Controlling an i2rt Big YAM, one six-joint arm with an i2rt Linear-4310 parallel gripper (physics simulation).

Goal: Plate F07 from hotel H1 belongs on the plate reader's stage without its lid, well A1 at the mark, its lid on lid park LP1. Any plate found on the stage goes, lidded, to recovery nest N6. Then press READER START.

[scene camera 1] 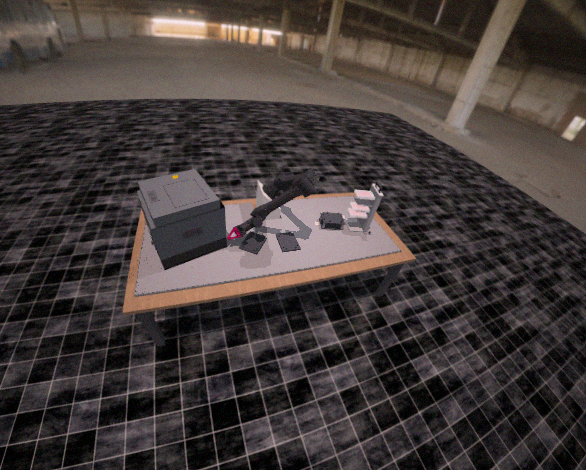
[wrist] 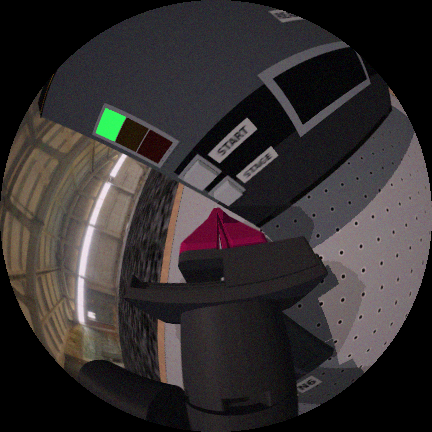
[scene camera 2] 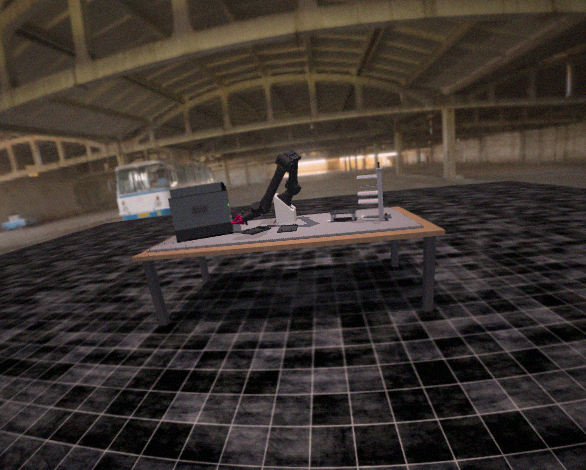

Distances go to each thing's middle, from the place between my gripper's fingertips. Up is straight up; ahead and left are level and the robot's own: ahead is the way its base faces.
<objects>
My gripper is now 17 cm past the stage door (wrist: 311, 85), 9 cm to the left of it and 4 cm below it.
</objects>
